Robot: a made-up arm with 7 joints. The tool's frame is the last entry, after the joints.
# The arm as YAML. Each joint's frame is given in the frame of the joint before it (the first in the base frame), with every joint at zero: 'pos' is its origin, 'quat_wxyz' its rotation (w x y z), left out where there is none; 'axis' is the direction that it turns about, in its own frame. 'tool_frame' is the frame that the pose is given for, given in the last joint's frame.
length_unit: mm
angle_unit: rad
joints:
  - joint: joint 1
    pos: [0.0, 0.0, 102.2]
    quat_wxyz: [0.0, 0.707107, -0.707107, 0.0]
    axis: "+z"
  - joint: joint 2
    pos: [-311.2, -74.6, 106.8]
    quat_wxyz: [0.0, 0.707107, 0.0, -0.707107]
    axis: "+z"
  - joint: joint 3
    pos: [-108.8, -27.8, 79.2]
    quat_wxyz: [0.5, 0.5, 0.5, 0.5]
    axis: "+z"
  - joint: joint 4
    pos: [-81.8, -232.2, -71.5]
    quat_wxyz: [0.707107, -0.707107, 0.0, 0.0]
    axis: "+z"
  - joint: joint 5
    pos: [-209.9, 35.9, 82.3]
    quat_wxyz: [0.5, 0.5, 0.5, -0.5]
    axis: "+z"
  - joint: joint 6
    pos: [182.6, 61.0, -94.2]
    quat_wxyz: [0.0, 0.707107, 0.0, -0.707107]
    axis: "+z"
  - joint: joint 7
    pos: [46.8, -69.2, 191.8]
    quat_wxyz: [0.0, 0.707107, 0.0, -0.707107]
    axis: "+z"
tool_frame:
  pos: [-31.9, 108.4, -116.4]
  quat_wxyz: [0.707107, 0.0, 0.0, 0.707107]
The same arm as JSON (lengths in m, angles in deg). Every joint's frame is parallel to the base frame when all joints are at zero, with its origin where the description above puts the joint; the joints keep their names.
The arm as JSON. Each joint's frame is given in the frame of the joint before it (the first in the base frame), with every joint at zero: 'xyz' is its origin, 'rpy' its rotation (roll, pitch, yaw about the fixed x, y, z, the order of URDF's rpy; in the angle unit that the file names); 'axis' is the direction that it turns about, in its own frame. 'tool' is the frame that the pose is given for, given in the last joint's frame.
{
  "units": {
    "length": "m",
    "angle": "deg"
  },
  "joints": [
    {
      "name": "joint 1",
      "type": "revolute",
      "origin": {
        "xyz": [
          0.0,
          0.0,
          0.1022
        ],
        "rpy": [
          0.0,
          0.0,
          0.0
        ]
      },
      "axis": [
        0.0,
        0.0,
        -1.0
      ]
    },
    {
      "name": "joint 2",
      "type": "revolute",
      "origin": {
        "xyz": [
          0.0746,
          0.3112,
          -0.1068
        ],
        "rpy": [
          0.0,
          0.0,
          0.0
        ]
      },
      "axis": [
        0.0,
        1.0,
        0.0
      ]
    },
    {
      "name": "joint 3",
      "type": "revolute",
      "origin": {
        "xyz": [
          -0.0278,
          0.0792,
          -0.1088
        ],
        "rpy": [
          0.0,
          0.0,
          0.0
        ]
      },
      "axis": [
        0.0,
        0.0,
        1.0
      ]
    },
    {
      "name": "joint 4",
      "type": "revolute",
      "origin": {
        "xyz": [
          -0.0818,
          -0.2322,
          -0.0715
        ],
        "rpy": [
          0.0,
          0.0,
          0.0
        ]
      },
      "axis": [
        0.0,
        1.0,
        0.0
      ]
    },
    {
      "name": "joint 5",
      "type": "revolute",
      "origin": {
        "xyz": [
          -0.2099,
          0.0823,
          -0.0359
        ],
        "rpy": [
          0.0,
          0.0,
          0.0
        ]
      },
      "axis": [
        0.0,
        0.0,
        1.0
      ]
    },
    {
      "name": "joint 6",
      "type": "revolute",
      "origin": {
        "xyz": [
          0.061,
          -0.1826,
          -0.0942
        ],
        "rpy": [
          0.0,
          0.0,
          0.0
        ]
      },
      "axis": [
        0.0,
        1.0,
        0.0
      ]
    },
    {
      "name": "joint 7",
      "type": "revolute",
      "origin": {
        "xyz": [
          0.0692,
          0.1918,
          -0.0468
        ],
        "rpy": [
          0.0,
          0.0,
          0.0
        ]
      },
      "axis": [
        0.0,
        0.0,
        1.0
      ]
    }
  ],
  "tool": {
    "origin": {
      "xyz": [
        0.1084,
        0.0319,
        -0.1164
      ],
      "rpy": [
        0.0,
        0.0,
        0.0
      ]
    }
  }
}

